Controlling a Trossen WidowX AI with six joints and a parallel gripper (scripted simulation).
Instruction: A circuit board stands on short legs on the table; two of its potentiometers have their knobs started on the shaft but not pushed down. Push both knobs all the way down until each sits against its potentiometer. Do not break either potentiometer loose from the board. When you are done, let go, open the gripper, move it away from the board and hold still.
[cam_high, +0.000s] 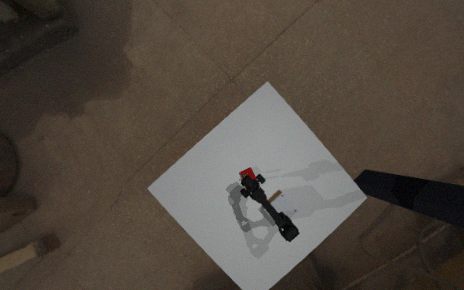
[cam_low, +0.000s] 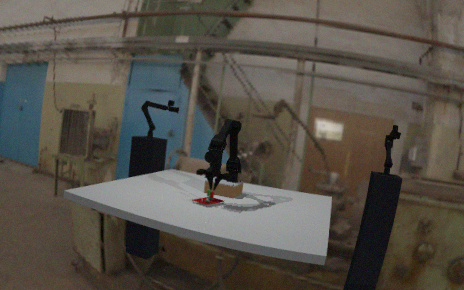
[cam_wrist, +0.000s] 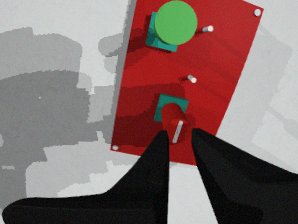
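Now: gripper tip 2 cm above the red knob. Round my gripper tip: green knob 6 cm ahead, 1 cm below.
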